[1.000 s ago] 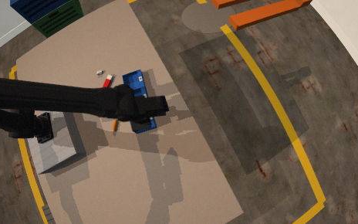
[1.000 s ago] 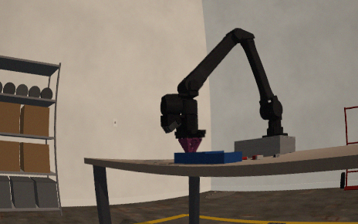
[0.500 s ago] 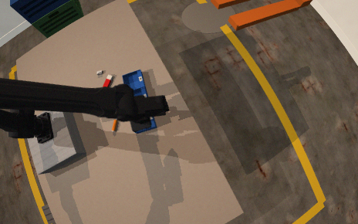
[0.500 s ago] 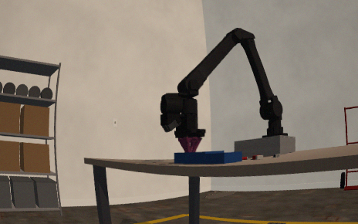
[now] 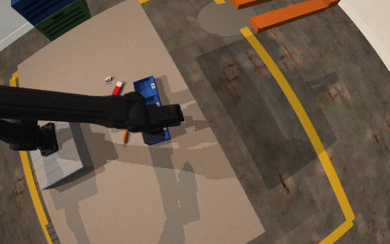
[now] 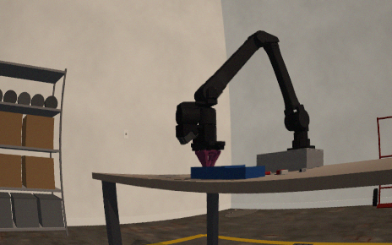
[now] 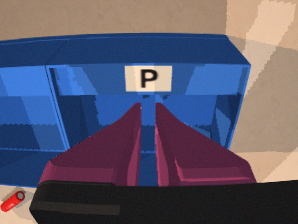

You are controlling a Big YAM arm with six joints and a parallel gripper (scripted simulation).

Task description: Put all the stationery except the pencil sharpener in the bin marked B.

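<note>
Now: the joined blue bins 8 cm to the left of my hand and 1 cm below it. Also, from my hand: pink eraser block (11 cm behind, 8 cm to the left, 2 cm below); then orange stick (13 cm behind, 2 cm to the left, 2 cm below); then small red piece (15 cm to the left, 11 cm behind, 2 cm below).
</note>
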